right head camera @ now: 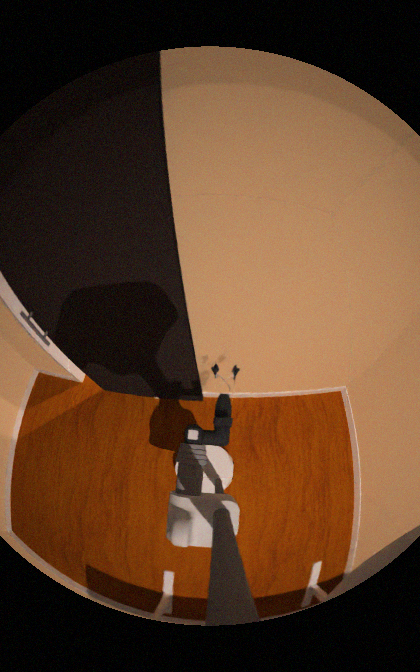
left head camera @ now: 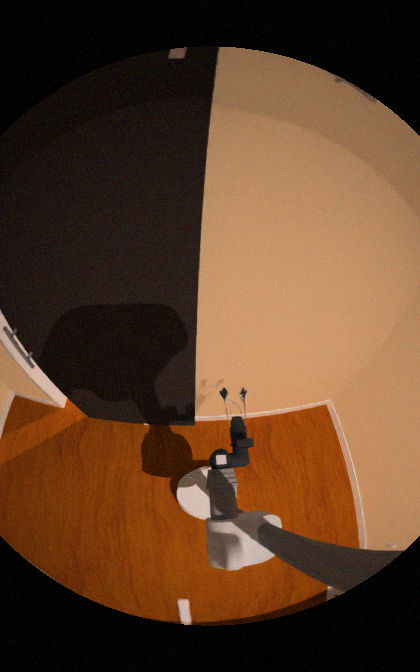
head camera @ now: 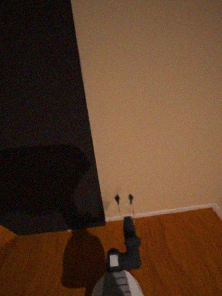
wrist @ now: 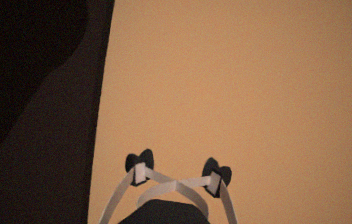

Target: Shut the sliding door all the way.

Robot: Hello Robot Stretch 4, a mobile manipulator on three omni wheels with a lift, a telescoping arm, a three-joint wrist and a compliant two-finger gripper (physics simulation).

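Places are measured from the robot's base along level axes (x left, y down, z back), in millimetres.
Where they show: gripper, fingertip midpoint: (right head camera: 225, 364) (left head camera: 232, 387) (head camera: 123, 194) (wrist: 178, 165); robot's base, origin of the base link: (right head camera: 205, 468) (left head camera: 205, 491).
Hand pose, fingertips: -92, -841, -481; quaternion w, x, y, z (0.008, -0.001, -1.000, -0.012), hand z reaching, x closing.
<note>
Each offset is from my fingertips to the top centre of the thing, as dx, dy, dz. "spot": to the spot under its first point.
The sliding door, a tall dark panel (head camera: 45, 100) (left head camera: 125, 225) (right head camera: 90, 200) (wrist: 55, 125), fills the left of all four views. Its straight right edge stands against the beige wall. A grey bar handle {spot: +1112, -176, -32} (left head camera: 19, 346) (right head camera: 35, 328) shows at the far left of the two side head views, against the white trim. My gripper (head camera: 124, 198) (left head camera: 234, 393) (right head camera: 225, 370) (wrist: 178, 165) is open and empty. It is in front of the beige wall, a little to the right of the door's right edge, low near the baseboard in the head views. I see no contact with the door.
The beige wall (head camera: 155, 100) (left head camera: 300, 250) (right head camera: 280, 225) (wrist: 240, 90) lies behind the gripper. A white baseboard {spot: -538, +846, -157} (left head camera: 270, 414) (right head camera: 280, 394) runs along it and turns a corner at the right. The white door trim (left head camera: 40, 382) (right head camera: 65, 367) stands at the left. The robot's shadow falls on the door and wooden floor.
</note>
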